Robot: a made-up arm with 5 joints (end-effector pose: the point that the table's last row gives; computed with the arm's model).
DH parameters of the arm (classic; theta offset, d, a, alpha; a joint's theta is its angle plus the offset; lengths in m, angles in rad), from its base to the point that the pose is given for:
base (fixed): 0.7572 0 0.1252 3.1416
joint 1: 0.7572 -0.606 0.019 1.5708
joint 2: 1.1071 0 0.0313 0
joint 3: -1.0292 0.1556 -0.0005 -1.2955
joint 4: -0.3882 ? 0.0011 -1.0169
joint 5: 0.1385 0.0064 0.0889 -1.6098
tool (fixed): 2.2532 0.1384 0 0
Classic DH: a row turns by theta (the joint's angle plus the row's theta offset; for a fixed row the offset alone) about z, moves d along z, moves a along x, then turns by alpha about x.
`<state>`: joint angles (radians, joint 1 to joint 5).
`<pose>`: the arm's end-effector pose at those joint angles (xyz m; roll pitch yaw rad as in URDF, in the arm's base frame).
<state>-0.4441 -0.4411 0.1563 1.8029 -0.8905</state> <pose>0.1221 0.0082 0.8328 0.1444 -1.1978 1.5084</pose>
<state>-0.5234 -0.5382 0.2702 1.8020 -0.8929</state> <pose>0.1336 0.0141 0.8358 0.1854 -1.1909 1.5520</pose>
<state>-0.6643 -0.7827 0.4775 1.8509 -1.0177</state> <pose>0.1427 0.0232 0.8248 0.2745 -1.2896 1.6500</pose>
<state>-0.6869 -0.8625 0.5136 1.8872 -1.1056</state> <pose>0.1390 0.0236 0.8139 0.2936 -1.3694 1.6834</pose>
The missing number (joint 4, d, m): -0.2728
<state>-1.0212 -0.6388 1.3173 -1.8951 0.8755</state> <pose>0.2531 0.4395 0.7989 -1.8516 -0.1442 -1.1707</pose>
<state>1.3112 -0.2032 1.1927 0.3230 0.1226</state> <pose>0.1604 -0.2972 0.7100 0.5850 -0.8900 0.1576</pose>
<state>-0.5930 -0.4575 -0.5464 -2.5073 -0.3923</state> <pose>-0.2526 0.0232 0.7304 0.9741 -0.5763 -0.9386</pose>
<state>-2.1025 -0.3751 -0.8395 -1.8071 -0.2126</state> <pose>0.1099 -0.2788 0.7524 0.7739 0.0756 0.3143</pose>
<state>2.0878 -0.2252 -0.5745 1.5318 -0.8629</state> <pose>0.0716 0.2097 0.8030 -1.0699 -0.9338 0.2955</pose>
